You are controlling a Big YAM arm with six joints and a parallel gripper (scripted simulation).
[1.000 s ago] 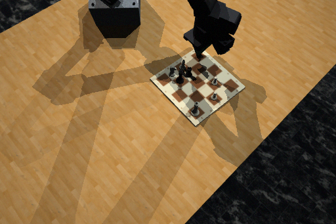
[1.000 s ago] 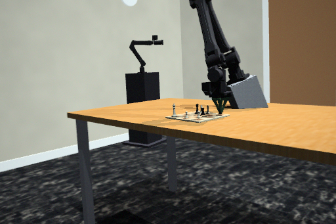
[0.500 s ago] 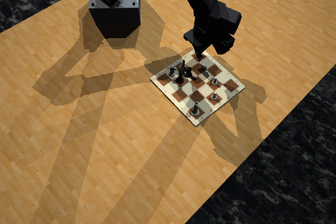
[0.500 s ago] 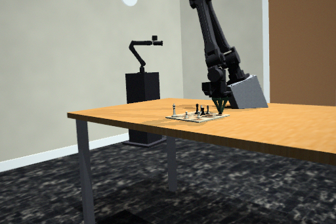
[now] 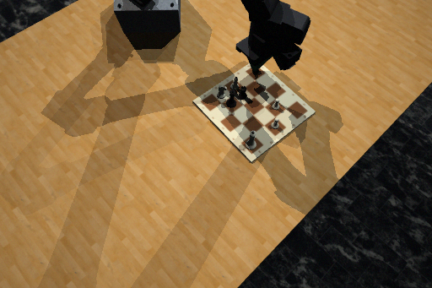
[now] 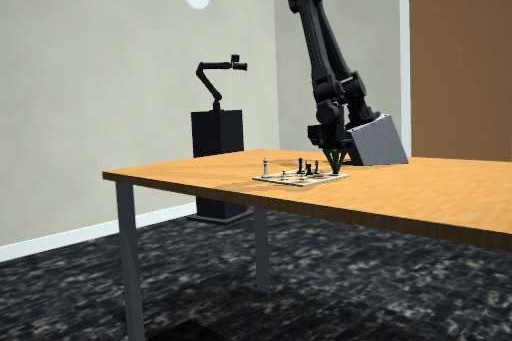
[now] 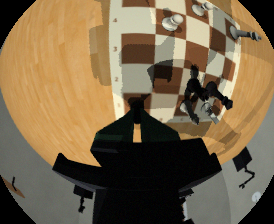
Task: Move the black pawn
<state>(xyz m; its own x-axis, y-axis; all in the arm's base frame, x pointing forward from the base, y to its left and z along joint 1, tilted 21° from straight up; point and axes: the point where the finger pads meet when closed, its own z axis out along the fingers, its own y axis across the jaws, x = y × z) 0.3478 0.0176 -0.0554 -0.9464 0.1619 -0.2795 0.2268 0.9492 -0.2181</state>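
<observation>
My hand is right at the black pawn. Also, from my hand: chessboard: 60 mm ahead, 90 mm to the right, 20 mm below; then tall black piece: 10 mm ahead, 120 mm to the right, 10 mm above.
</observation>
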